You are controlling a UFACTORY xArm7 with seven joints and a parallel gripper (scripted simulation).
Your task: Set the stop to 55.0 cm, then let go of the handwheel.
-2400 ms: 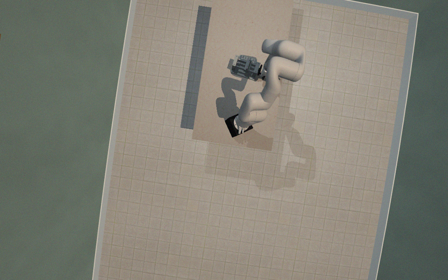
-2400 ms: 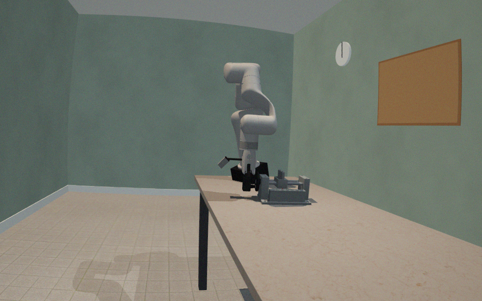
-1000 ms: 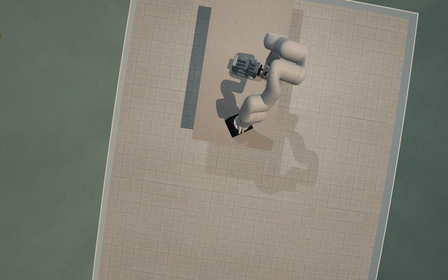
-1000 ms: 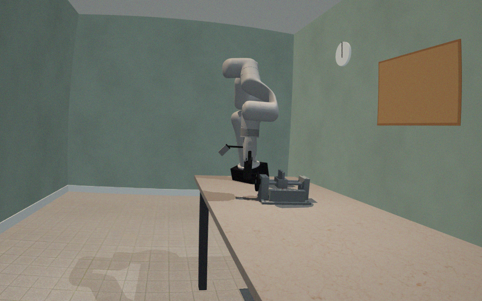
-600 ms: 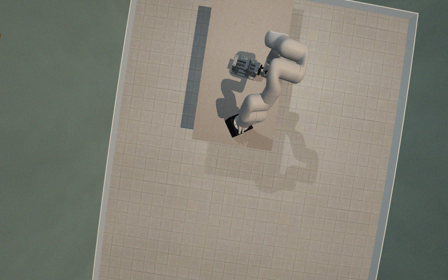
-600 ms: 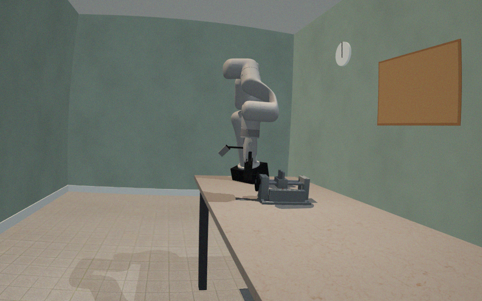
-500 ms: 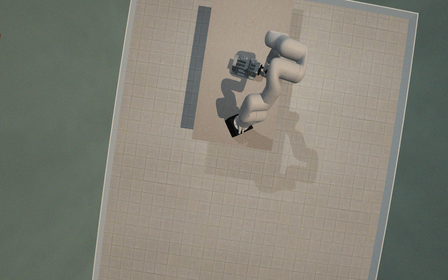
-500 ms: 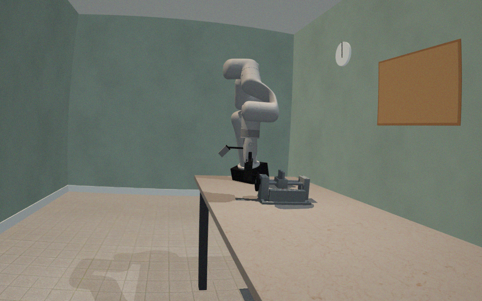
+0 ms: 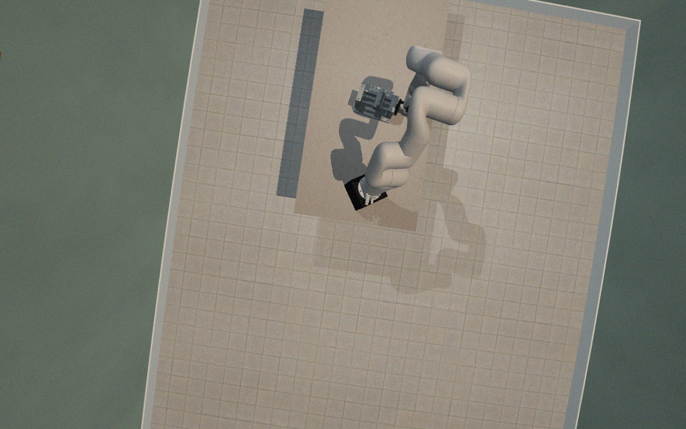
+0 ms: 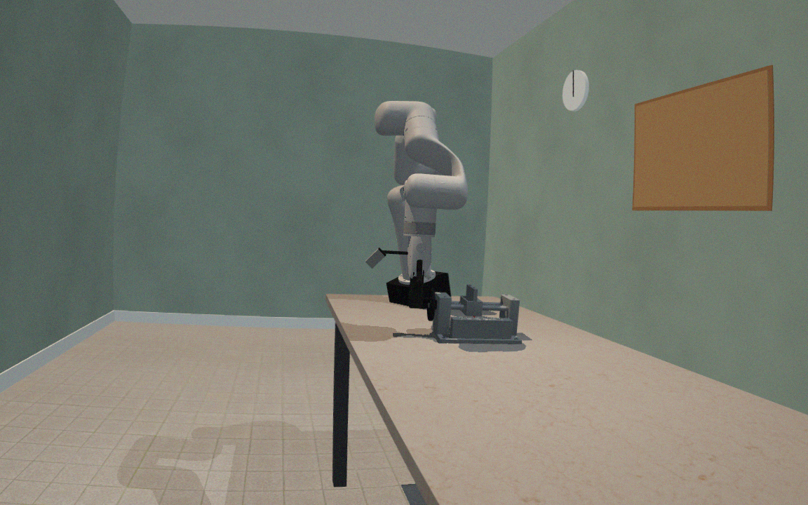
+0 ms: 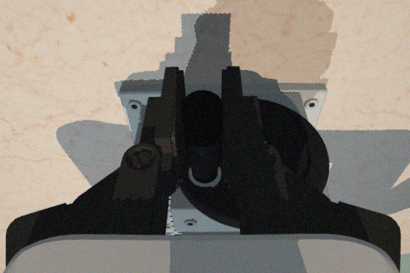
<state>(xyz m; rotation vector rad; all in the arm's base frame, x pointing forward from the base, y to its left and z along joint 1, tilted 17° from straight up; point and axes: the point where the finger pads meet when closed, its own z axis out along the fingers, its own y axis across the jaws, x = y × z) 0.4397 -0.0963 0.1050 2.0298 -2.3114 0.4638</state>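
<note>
My gripper is now 10 mm short of the stop block and 140 mm to the right of it. Round my hand: crank handle (10 mm to the left); black handwheel (30 mm to the left, 10 mm below).
</note>
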